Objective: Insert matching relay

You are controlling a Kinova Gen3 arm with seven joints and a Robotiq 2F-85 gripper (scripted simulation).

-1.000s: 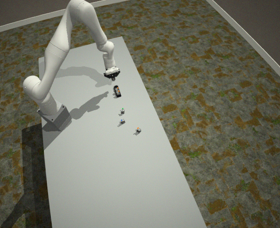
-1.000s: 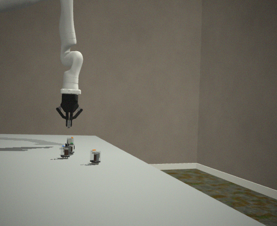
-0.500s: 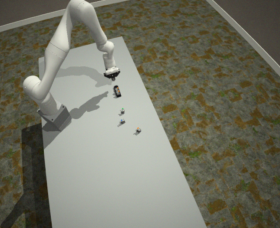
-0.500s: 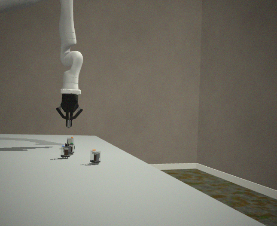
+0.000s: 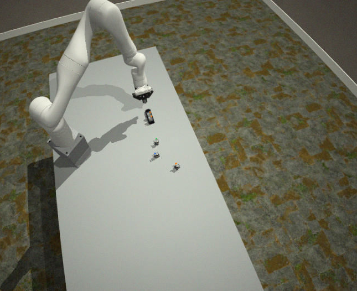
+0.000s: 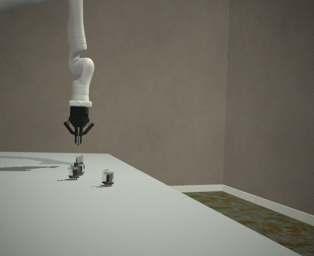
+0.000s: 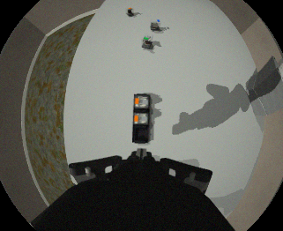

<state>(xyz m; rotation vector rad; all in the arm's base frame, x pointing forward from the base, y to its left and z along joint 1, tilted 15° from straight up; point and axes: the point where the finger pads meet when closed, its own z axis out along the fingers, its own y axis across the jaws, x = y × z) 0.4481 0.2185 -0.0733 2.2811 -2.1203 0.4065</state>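
Right now the blue-button relay is 33 cm to the right of my hand and 8 cm below it. The rest, counted from my hand: green-button relay: 25 cm to the right, 8 cm below, 1 cm ahead.
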